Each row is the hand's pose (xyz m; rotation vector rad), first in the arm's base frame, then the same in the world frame.
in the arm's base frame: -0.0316 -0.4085 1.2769 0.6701 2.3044 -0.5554
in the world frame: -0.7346 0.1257 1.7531 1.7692 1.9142 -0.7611
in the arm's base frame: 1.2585 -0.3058 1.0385 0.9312 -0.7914 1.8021
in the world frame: 0.1763 -0.7931 1.5130 0.4775 -1.1335 0.9977
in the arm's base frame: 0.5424 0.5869 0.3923 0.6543 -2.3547 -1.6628
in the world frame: 0.4784 0.3784 0.9997 0.3523 2.1809 1.6543
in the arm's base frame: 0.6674 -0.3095 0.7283 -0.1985 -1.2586 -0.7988
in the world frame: -0.1680 -0.3063 1.2130 -0.6642 -1.1381 -1.6470
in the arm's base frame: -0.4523 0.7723 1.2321 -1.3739 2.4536 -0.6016
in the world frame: -0.0812 1.1900 1.8698 -0.1452 2.9193 -0.6035
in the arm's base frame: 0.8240 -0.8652 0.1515 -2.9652 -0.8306 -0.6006
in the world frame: -0.4451 -0.7193 0.5659 2.9646 -0.5595 0.6513
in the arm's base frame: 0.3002 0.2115 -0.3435 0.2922 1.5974 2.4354
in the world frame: 0.1056 0.4026 0.2242 0.7668 0.9638 1.8083
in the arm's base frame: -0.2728 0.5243 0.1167 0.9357 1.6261 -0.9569
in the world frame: -0.0553 1.0001 0.7292 1.8266 1.2171 -1.3990
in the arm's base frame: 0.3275 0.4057 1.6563 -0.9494 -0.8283 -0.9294
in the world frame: 0.0843 0.3159 2.2316 -1.2028 -0.3450 -1.7485
